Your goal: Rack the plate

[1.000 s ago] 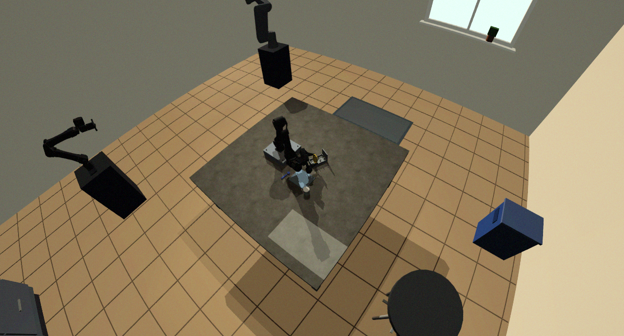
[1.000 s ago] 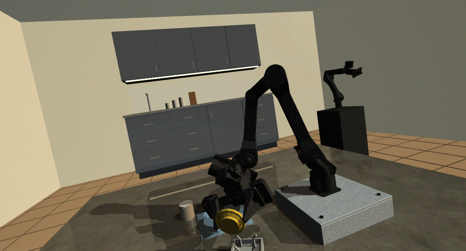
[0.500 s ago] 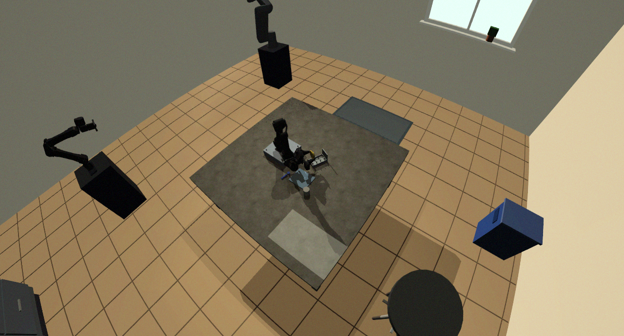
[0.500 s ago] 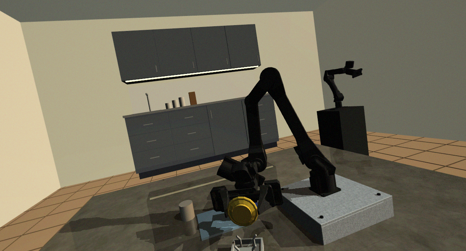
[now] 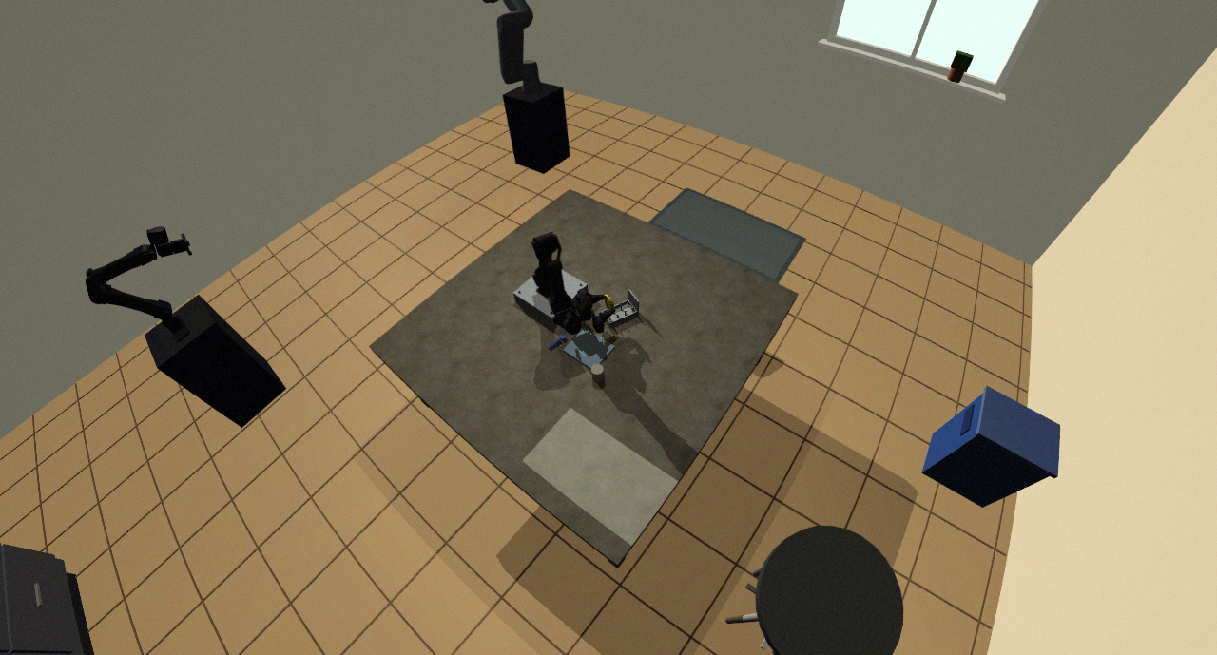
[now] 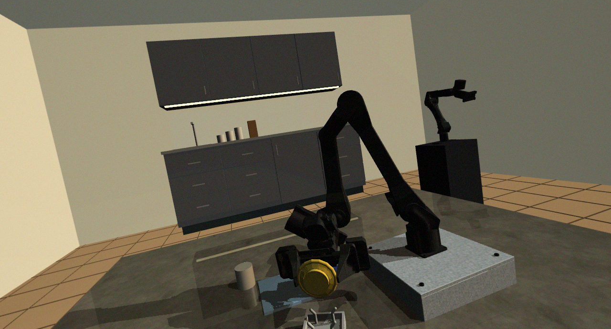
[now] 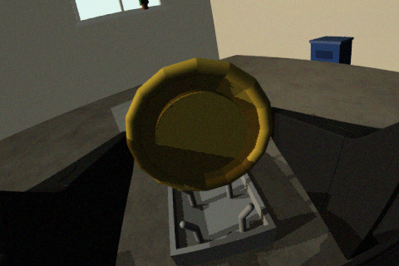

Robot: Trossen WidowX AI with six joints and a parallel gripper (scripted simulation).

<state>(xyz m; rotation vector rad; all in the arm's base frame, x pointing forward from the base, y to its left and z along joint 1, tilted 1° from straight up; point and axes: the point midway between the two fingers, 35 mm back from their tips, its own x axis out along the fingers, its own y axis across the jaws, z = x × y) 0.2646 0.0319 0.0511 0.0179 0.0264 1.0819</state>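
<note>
Now: the grey dish rack 7 cm below my gripper tip, 4 cm to the left of it and 2 cm ahead of it. Round my gripper tip: small blue spoon 21 cm to the right, 10 cm behind, 9 cm below; yellow plate 1 cm to the right; blue mat 17 cm to the right, 9 cm below, 2 cm ahead.
</note>
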